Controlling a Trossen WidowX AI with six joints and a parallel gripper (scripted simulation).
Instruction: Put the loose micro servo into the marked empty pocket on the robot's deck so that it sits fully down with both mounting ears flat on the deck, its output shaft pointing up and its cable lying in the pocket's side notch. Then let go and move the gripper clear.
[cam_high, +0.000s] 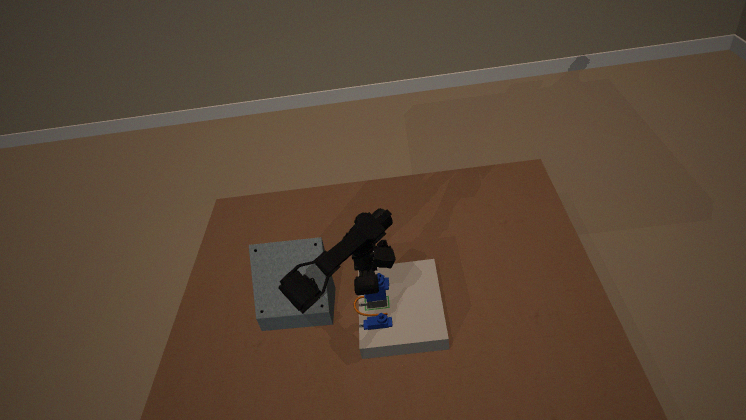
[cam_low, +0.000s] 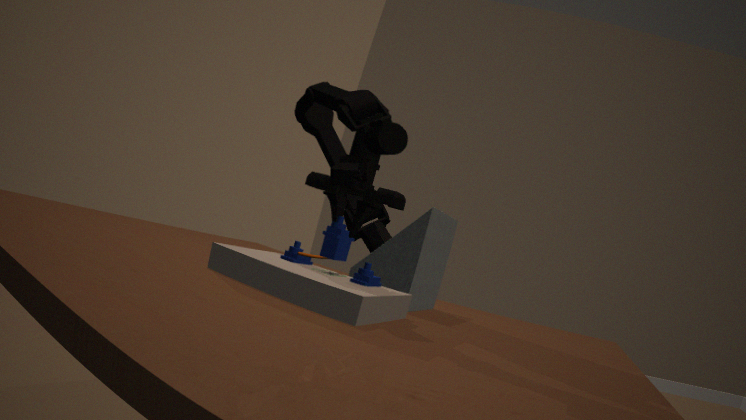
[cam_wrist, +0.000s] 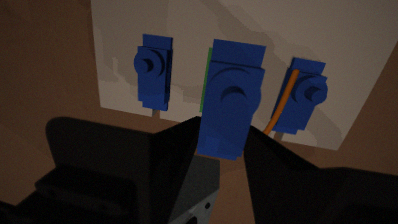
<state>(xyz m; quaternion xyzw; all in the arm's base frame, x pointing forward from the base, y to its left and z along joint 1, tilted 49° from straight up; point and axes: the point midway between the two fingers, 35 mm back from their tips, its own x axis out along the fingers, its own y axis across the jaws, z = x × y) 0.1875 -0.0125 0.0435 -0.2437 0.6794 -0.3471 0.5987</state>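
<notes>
The pale deck is 12 cm ahead of my gripper tip, 1 cm to the right of it and 10 cm below it.
</notes>
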